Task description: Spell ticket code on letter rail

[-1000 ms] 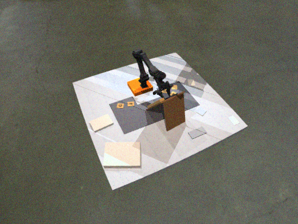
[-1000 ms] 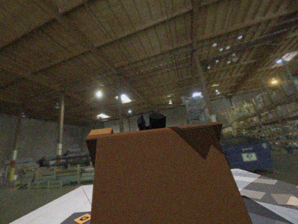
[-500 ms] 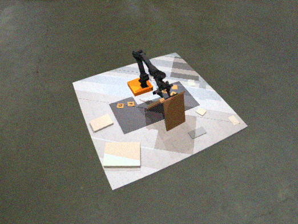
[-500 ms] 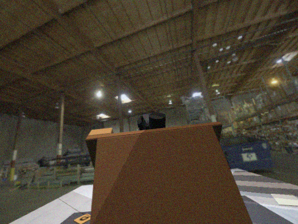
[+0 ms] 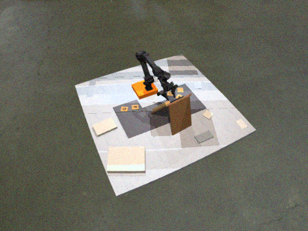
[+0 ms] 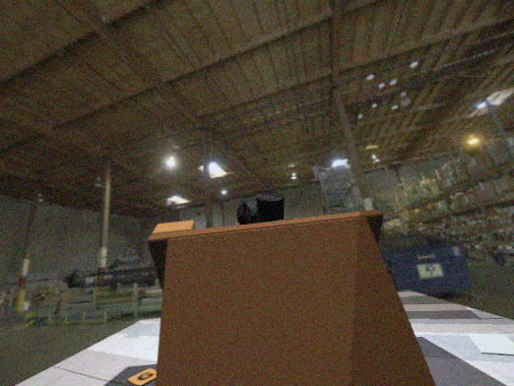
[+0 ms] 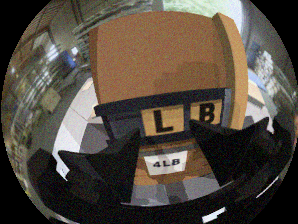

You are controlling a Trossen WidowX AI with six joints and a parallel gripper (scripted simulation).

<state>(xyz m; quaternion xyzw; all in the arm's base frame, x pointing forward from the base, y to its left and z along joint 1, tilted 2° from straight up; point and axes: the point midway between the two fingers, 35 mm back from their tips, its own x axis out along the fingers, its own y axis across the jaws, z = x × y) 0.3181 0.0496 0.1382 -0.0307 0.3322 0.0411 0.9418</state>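
My gripper tip is now 90 mm above the white ticket and 40 mm past it. Round my gripper tip: dark mat: 170 mm below, 140 mm behind, 60 mm to the right; grey plate: 350 mm ahead, 170 mm below, 110 mm to the left.
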